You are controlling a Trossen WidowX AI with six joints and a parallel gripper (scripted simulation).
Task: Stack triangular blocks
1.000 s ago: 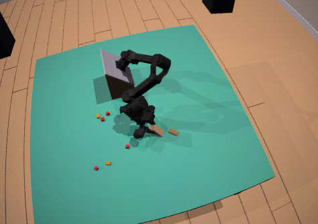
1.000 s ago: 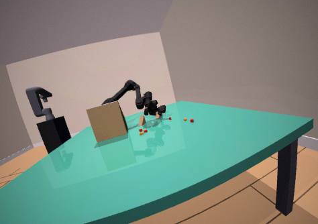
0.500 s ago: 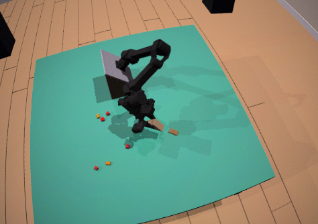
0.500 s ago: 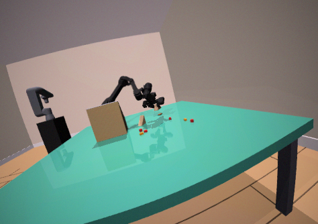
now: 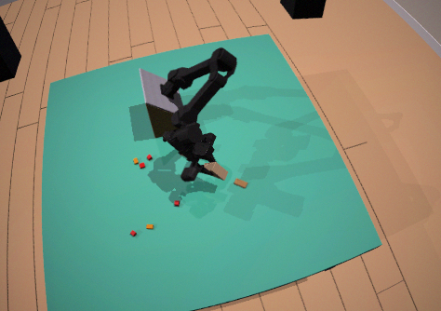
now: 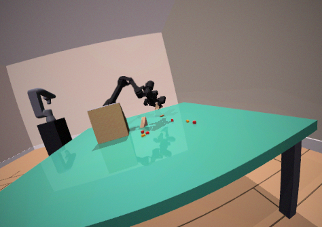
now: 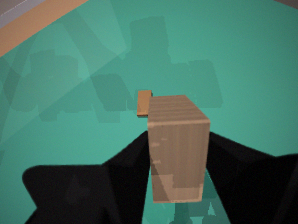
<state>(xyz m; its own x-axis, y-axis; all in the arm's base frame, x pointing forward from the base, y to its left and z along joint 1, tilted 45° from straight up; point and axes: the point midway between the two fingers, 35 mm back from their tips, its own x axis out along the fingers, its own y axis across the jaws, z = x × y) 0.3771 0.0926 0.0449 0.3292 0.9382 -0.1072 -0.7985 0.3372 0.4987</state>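
My gripper tip is 100 mm above the small flat brown block, 90 mm to the right of it and 20 mm short of it.
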